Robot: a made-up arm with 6 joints. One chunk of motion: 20 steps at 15 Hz.
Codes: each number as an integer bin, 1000 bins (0 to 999) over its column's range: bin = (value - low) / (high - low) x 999, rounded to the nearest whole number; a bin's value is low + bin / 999 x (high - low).
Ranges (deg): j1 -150.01..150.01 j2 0..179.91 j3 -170..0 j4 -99.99..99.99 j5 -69.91..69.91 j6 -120.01..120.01
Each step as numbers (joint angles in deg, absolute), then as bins.
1 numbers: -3.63 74.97 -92.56 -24.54 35.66 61.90
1 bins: 487 416 455 377 754 757
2 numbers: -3.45 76.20 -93.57 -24.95 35.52 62.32
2 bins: 488 423 449 375 753 759
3 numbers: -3.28 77.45 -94.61 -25.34 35.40 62.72
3 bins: 489 430 443 373 752 761
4 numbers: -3.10 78.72 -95.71 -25.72 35.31 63.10
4 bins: 489 437 437 371 752 762
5 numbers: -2.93 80.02 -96.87 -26.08 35.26 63.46
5 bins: 490 444 430 369 751 764
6 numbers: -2.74 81.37 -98.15 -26.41 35.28 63.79
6 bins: 490 452 422 368 752 765
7 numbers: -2.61 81.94 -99.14 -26.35 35.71 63.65
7 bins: 491 455 416 368 755 764
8 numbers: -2.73 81.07 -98.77 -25.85 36.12 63.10
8 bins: 490 450 419 370 758 762
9 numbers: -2.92 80.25 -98.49 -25.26 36.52 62.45
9 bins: 490 446 420 373 760 759
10 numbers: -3.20 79.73 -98.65 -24.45 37.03 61.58
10 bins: 489 443 419 377 764 756
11 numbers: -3.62 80.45 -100.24 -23.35 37.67 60.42
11 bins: 487 447 410 383 769 751
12 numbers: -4.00 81.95 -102.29 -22.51 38.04 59.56
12 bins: 486 455 398 387 771 747
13 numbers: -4.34 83.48 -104.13 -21.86 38.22 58.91
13 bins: 485 464 387 390 773 745
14 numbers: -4.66 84.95 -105.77 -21.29 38.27 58.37
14 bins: 484 472 377 393 773 742
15 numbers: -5.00 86.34 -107.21 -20.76 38.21 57.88
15 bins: 483 479 369 396 773 740
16 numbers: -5.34 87.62 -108.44 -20.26 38.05 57.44
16 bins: 482 487 362 398 771 739
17 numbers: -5.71 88.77 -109.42 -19.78 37.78 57.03
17 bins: 480 493 356 401 769 737
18 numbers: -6.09 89.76 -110.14 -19.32 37.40 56.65
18 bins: 479 498 352 403 767 735
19 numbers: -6.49 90.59 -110.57 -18.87 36.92 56.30
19 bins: 478 503 349 405 763 734
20 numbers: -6.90 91.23 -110.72 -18.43 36.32 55.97
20 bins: 477 507 348 407 759 732
